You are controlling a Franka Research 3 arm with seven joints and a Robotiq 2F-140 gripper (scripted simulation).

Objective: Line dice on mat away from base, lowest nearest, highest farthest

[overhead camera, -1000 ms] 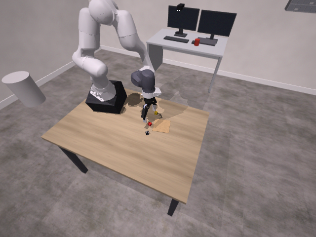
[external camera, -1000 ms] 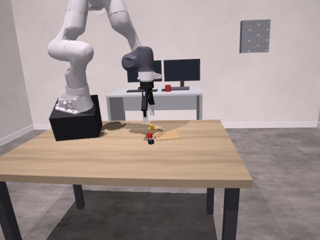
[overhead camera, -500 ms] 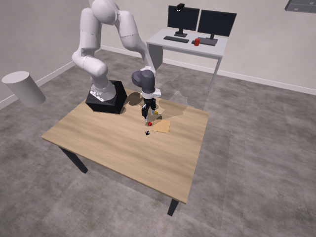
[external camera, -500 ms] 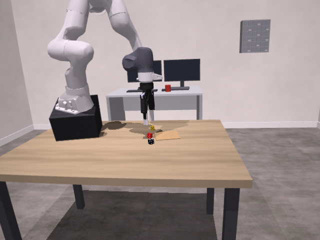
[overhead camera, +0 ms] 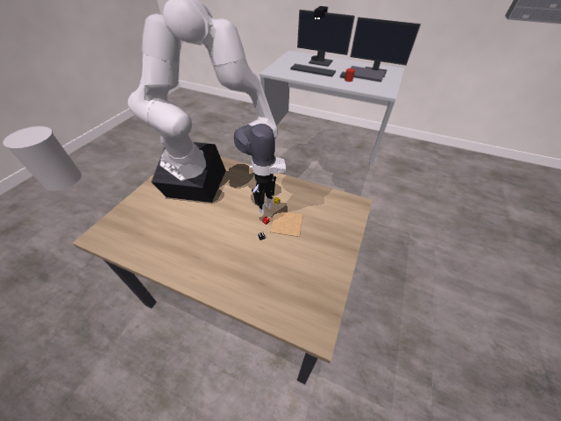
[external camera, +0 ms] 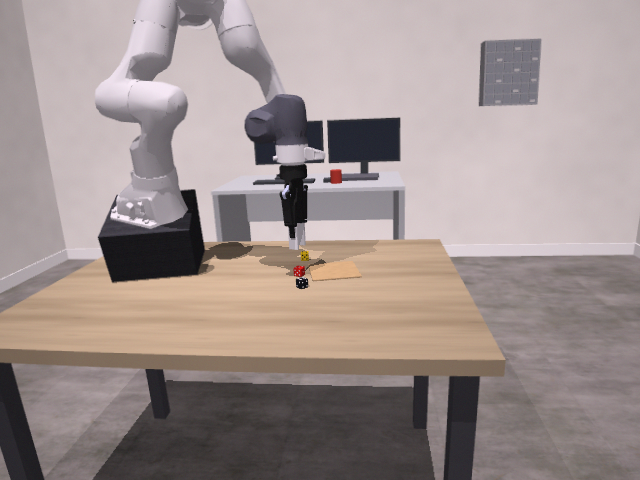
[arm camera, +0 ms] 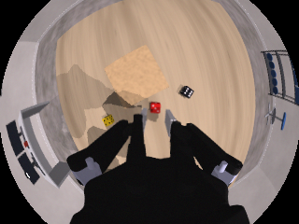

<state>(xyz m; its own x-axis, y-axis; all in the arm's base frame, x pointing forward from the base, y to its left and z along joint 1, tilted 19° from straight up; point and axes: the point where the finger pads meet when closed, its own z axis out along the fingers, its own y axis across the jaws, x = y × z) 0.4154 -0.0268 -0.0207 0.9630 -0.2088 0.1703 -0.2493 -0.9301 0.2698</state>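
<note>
Now: the red die 11 cm below my hand. From my hand the other things lie so: yellow die: 1 cm behind, 14 cm to the left, 11 cm below; then black die: 3 cm ahead, 9 cm to the right, 11 cm below; then tan mat: 10 cm ahead, 4 cm to the left, 12 cm below.
</note>
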